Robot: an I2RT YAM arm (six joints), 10 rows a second.
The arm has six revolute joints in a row. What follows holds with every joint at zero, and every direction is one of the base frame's.
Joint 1 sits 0.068 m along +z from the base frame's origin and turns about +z.
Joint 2 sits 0.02 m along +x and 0.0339 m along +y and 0.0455 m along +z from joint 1 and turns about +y.
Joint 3 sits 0.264 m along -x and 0.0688 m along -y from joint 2 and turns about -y.
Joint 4 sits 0.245 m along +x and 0.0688 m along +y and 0.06 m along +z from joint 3 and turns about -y.
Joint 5 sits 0.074 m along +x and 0.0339 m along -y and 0.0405 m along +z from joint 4 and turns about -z.
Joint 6 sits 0.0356 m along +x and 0.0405 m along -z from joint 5 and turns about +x.
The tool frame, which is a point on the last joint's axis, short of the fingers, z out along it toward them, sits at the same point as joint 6; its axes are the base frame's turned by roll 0, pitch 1.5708 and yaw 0 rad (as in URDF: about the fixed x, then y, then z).
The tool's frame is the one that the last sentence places.
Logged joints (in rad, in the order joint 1, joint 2, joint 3, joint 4, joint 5, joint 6), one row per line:
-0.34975, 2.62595, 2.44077, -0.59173, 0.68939, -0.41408
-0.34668, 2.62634, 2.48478, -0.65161, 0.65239, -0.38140
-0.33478, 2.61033, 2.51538, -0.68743, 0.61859, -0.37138
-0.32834, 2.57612, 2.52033, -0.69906, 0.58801, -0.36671
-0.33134, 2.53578, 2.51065, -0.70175, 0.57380, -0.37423
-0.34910, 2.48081, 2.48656, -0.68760, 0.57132, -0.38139
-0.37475, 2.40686, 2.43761, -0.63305, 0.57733, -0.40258
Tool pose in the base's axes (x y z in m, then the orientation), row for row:
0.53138, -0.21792, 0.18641, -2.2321, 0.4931, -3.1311
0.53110, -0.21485, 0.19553, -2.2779, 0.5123, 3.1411
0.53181, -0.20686, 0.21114, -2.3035, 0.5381, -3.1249
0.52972, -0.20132, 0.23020, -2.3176, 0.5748, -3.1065
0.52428, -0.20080, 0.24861, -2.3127, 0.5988, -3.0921
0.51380, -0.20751, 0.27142, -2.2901, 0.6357, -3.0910
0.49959, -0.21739, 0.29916, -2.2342, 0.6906, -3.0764
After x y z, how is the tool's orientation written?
As angles about the fixed x, y, z axes (roll, pitch, yaw), in radians.
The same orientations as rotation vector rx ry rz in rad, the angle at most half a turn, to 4 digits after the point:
0.2836, 2.4091, -1.1739
0.2923, 2.4170, -1.1141
0.2750, 2.4049, -1.0646
0.2648, 2.3774, -1.0243
0.2604, 2.3529, -1.0137
0.2852, 2.3107, -1.0248
0.3177, 2.2373, -1.0586

